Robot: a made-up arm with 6 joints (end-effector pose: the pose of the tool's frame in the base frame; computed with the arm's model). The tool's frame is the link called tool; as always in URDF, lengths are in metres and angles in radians. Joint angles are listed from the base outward.
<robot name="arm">
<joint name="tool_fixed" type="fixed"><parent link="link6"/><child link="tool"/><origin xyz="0 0 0"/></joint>
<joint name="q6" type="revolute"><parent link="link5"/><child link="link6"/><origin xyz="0.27 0 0"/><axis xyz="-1 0 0"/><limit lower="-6.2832" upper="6.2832" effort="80" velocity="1.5"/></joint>
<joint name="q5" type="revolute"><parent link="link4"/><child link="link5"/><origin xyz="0.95 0 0"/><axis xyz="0 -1 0"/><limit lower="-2.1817" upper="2.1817" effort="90" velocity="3"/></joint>
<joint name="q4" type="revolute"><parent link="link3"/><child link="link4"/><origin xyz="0 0 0.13"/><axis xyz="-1 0 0"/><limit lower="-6.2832" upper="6.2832" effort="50" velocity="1"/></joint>
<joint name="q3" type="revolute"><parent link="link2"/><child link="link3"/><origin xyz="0 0 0.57"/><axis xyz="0 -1 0"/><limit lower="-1.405" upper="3.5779" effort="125" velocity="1.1"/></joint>
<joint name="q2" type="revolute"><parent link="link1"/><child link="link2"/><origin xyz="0.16 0 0"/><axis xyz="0 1 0"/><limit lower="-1.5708" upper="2.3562" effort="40" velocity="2.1"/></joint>
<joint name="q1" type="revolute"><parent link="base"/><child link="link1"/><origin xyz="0 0 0.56"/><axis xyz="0 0 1"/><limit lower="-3.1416" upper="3.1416" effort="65" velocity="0.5"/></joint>
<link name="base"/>
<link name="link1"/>
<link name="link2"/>
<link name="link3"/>
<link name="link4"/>
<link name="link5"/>
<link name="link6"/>
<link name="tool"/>
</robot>
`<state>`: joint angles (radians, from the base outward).
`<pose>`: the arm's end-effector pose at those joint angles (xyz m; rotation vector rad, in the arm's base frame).
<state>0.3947 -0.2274 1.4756 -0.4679 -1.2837 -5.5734</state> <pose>-0.0482 0.1064 2.1462 -0.5362 -0.6870 0.6728</pose>
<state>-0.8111 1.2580 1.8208 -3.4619 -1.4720 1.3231</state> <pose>0.8498 -1.0174 1.5821 0.5772 -1.7964 1.2163</pose>
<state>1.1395 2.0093 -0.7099 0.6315 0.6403 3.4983</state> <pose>-0.2041 -0.2157 -0.3976 0.4003 1.5757 -1.4958</pose>
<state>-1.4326 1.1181 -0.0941 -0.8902 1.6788 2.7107</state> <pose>-0.0309 -1.2923 0.0519 1.2268 -2.6080 1.1856</pose>
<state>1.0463 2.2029 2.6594 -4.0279 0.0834 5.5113</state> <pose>0.8177 1.4482 0.8645 -1.1085 -1.0779 0.5867</pose>
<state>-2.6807 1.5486 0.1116 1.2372 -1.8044 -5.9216</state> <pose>-0.9092 -0.1744 -0.3010 2.0979 2.2689 0.4635</pose>
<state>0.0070 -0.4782 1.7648 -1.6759 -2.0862 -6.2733</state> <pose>-0.7336 0.2285 1.6090 -0.9470 -0.1286 1.3971</pose>
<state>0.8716 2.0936 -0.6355 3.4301 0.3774 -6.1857</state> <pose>-0.2567 -0.3493 -0.2378 -0.1548 0.4175 -2.1275</pose>
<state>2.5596 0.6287 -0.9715 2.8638 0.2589 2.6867</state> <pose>-0.4474 0.2717 -0.1913 -1.6452 1.1215 1.1432</pose>
